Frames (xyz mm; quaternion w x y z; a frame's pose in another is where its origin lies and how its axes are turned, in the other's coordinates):
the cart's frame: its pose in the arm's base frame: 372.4 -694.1 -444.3 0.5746 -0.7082 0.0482 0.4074
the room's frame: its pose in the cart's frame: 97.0 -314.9 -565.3 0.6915 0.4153 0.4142 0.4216
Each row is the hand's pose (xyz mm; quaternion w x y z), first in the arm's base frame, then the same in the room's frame.
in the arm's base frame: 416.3 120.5 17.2 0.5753 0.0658 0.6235 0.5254
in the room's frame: -599.3 1046.2 429.8 0.8327 0.0057 -0.3374 0.4391
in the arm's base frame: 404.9 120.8 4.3 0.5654 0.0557 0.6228 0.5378
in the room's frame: -585.6 1056.6 428.8 0.8339 -0.0126 -0.3333 0.4397
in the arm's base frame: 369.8 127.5 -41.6 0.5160 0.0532 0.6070 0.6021
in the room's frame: -540.2 1092.7 432.4 0.8120 -0.0844 -0.3298 0.4740
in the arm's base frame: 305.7 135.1 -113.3 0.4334 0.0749 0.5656 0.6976
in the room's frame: -466.4 1154.9 430.8 0.7516 -0.1859 -0.3322 0.5387
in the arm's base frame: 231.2 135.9 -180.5 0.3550 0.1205 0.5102 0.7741
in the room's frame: -392.3 1221.0 416.5 0.6694 -0.2626 -0.3421 0.6049
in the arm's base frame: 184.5 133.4 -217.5 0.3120 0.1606 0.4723 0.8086
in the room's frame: -349.3 1260.1 403.4 0.6111 -0.2933 -0.3514 0.6458
